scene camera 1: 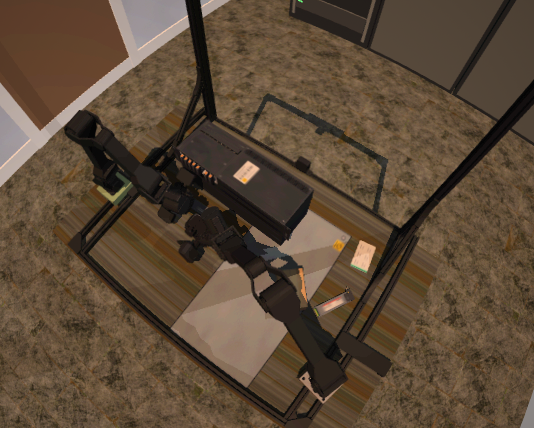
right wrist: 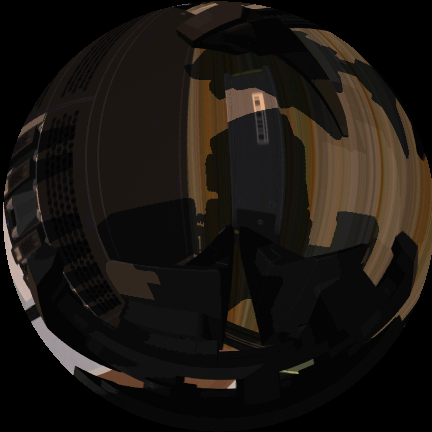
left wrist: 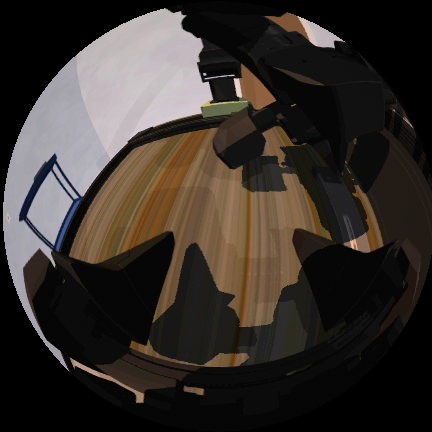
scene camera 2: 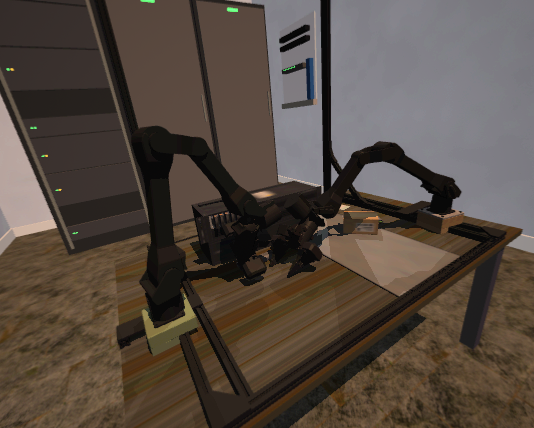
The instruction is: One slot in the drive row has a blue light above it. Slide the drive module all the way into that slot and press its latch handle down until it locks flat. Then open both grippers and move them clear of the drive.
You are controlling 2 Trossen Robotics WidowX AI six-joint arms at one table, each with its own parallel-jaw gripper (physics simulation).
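Places are measured from the left arm's base along level axes (x right, y back, z down), in millimetres.
Pixels of known places: left gripper, fingertip midpoint: [scene camera 1: 184,232] [left wrist: 235,236] [scene camera 2: 279,269]; right gripper, fingertip midpoint: [right wrist: 235,232] [left wrist: 336,170] [scene camera 2: 240,262]; left arm's base, origin of the base link: [scene camera 1: 323,379] [scene camera 2: 440,210]; right arm's base, origin of the base link: [scene camera 1: 113,185] [right wrist: 288,375] [left wrist: 224,99] [scene camera 2: 167,313].
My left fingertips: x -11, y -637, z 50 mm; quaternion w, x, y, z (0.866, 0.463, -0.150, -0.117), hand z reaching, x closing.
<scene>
For each thing: its middle in the pictures, then the offset to it from my left fingertips. Level surfaces: height alone.
- drive module, body centre: [right wrist: 247,148] [left wrist: 349,216] [scene camera 2: 256,259] [scene camera 1: 200,206] dy -44, dx +100, dz +6 mm
- black server chassis, body centre: [right wrist: 89,103] [scene camera 1: 242,181] [scene camera 2: 258,218] dy +15, dx +245, dz -77 mm
- grey mat, its level: dz +9 mm
- pale card, body centre: [scene camera 1: 363,256] dy +460, dx +392, dz +10 mm
- small spare module, body centre: [scene camera 1: 333,301] dy +496, dx +206, dz +6 mm
- small box, body centre: [scene camera 1: 290,290] [scene camera 2: 360,222] dy +381, dx +126, dz -21 mm
The drive module [right wrist: 254,160] [left wrist: 341,203] is a long dark slab. It lies flat on the wooden table beside the side wall of the black server chassis [scene camera 1: 252,187] [scene camera 2: 210,229] [right wrist: 132,141]. My right gripper [right wrist: 235,232] [scene camera 2: 252,267] is shut on nothing, with its fingertips at the near end of the drive. My left gripper [left wrist: 235,236] [scene camera 2: 303,252] is open and empty, low over bare wood to one side of the drive. The drive row with orange tabs [scene camera 1: 195,167] is on the chassis front. The arms hide the drive in both scene views.
A grey mat [scene camera 1: 231,314] covers the table's middle. A pale card [scene camera 1: 363,256] and a small spare module [scene camera 1: 333,303] lie near the right edge. A small box [scene camera 2: 360,224] stands behind the mat. Black frame posts [scene camera 1: 202,59] rise at the corners.
</scene>
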